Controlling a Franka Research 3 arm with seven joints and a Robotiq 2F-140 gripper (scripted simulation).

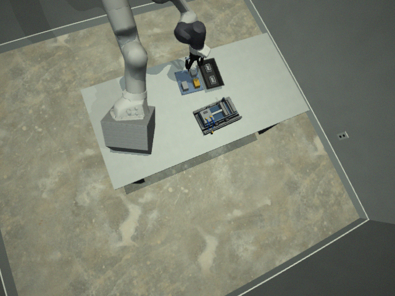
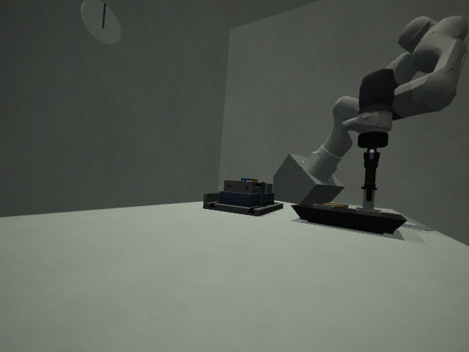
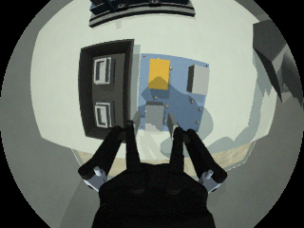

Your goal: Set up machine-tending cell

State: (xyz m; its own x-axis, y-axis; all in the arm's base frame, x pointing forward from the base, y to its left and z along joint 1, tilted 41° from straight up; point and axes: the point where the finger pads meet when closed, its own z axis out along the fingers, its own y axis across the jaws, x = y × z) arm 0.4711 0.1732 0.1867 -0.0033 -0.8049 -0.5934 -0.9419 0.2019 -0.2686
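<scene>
My hand is 90 mm to the left of the brass blank, 40 mm above it and 10 mm past it.
</scene>
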